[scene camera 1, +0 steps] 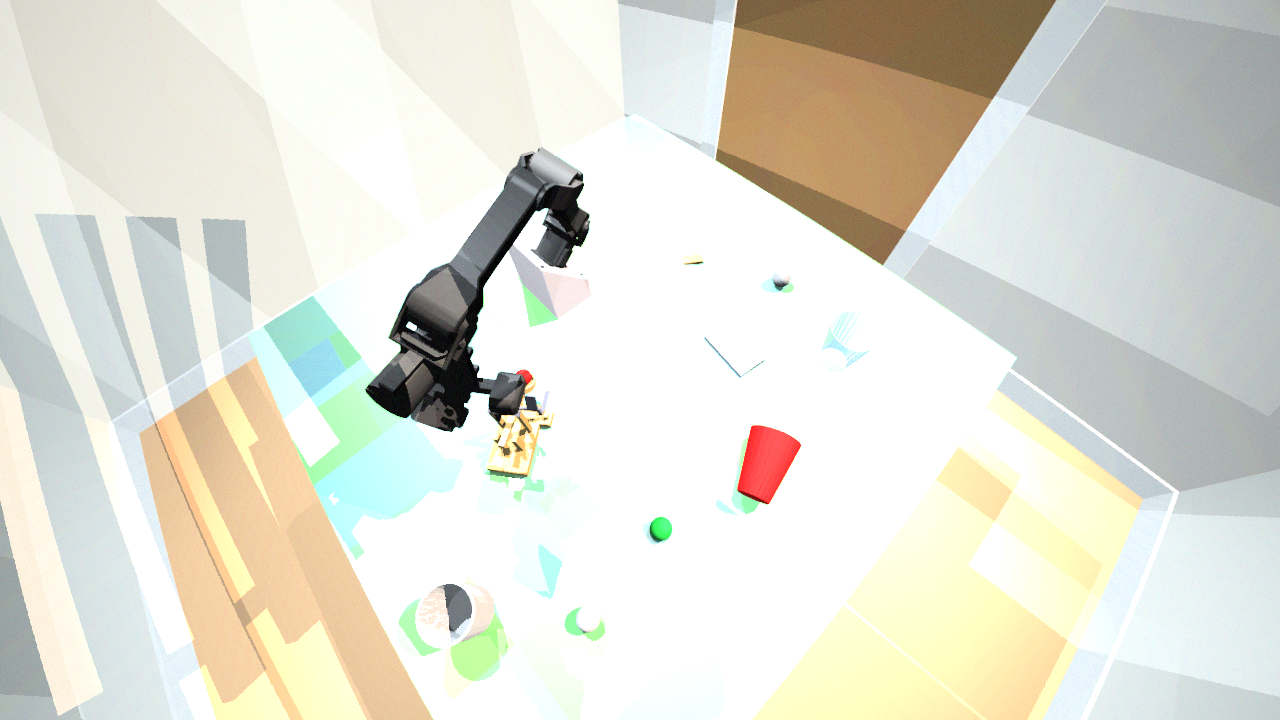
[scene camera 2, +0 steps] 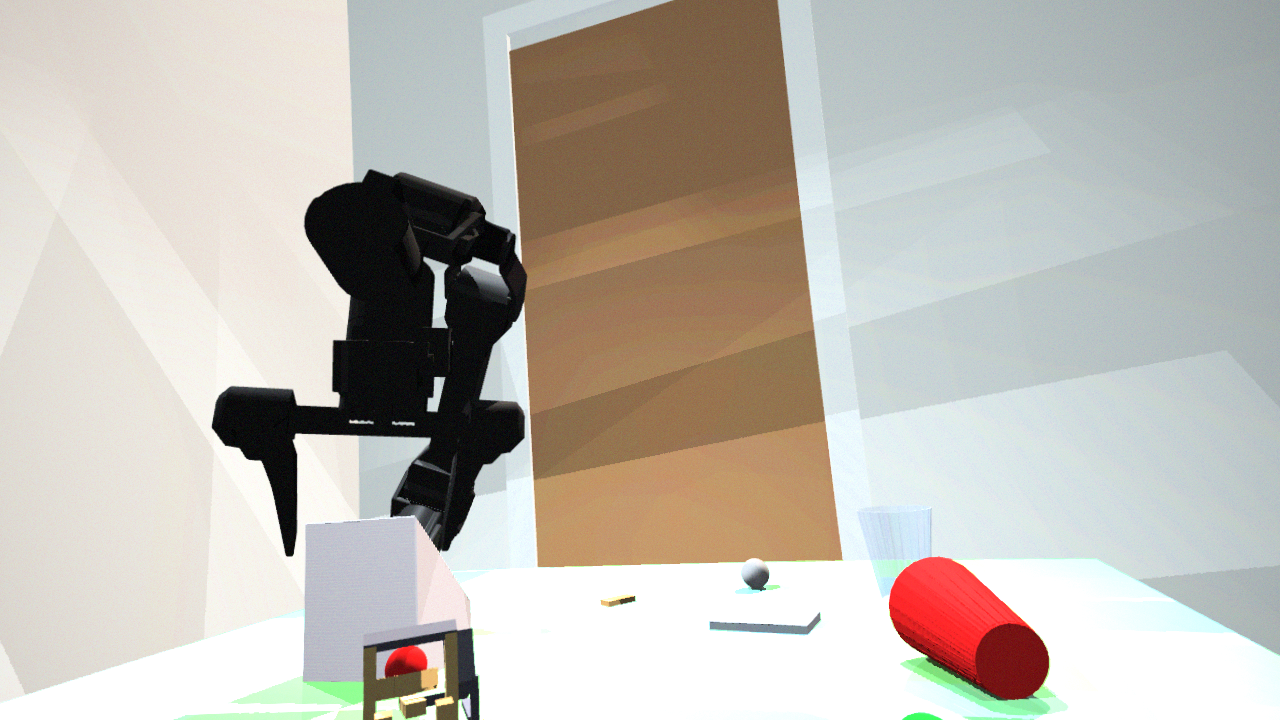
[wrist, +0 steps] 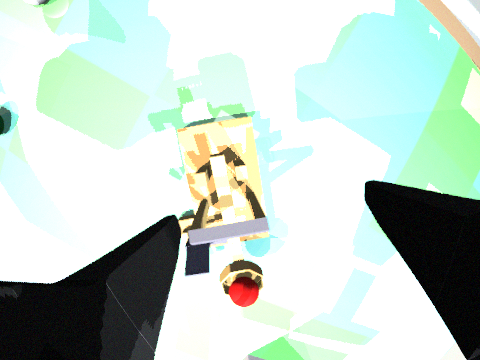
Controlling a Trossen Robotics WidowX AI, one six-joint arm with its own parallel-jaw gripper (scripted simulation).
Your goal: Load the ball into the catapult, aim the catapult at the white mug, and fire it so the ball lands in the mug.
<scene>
My gripper is open, holding nothing. I also see a red ball, a wooden catapult, a white mug, a red cup, a clear glass and a flat plate.
My gripper also shows in scene camera 1 and in the wrist view.
</scene>
